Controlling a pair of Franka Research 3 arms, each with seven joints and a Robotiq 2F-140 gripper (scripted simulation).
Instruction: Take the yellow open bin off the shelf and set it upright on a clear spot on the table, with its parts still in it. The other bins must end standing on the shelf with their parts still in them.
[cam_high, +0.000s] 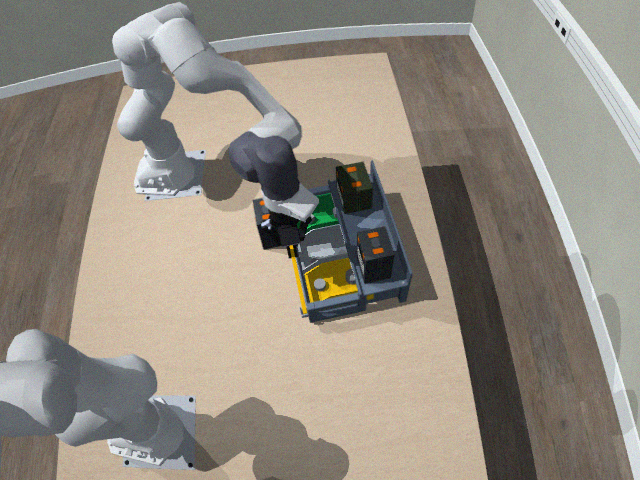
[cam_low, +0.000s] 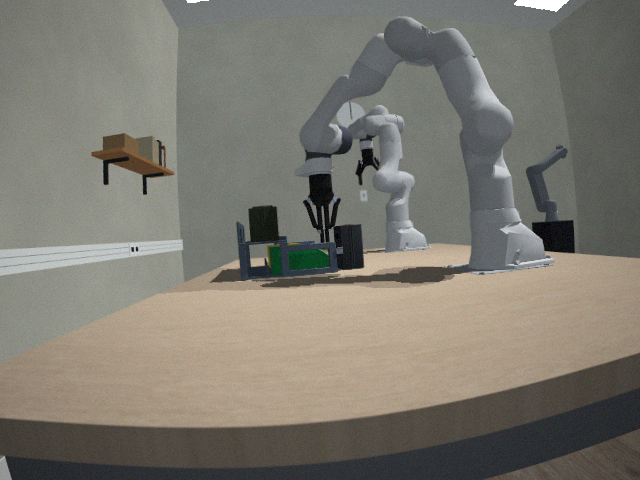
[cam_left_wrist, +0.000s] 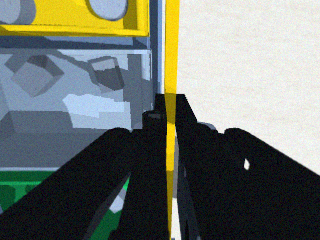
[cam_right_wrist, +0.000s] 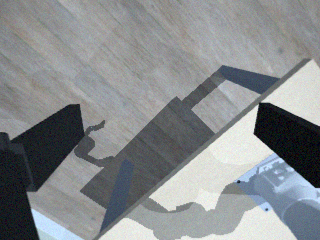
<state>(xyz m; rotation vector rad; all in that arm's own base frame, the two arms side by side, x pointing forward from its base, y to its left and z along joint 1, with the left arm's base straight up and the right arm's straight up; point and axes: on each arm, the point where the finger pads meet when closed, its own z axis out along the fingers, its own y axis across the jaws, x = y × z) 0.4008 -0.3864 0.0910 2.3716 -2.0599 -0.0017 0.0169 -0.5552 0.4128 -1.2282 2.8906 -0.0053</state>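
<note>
My left hand is 100 mm short of the grey bin, 10 mm to the right of it and 50 mm above it. From my left hand the other things lie so: green bin: 90 mm ahead, 120 mm to the left, 50 mm below; then blue-grey shelf: 130 mm ahead, 20 mm to the left, 20 mm below; then thin yellow bar: 30 mm below.
</note>
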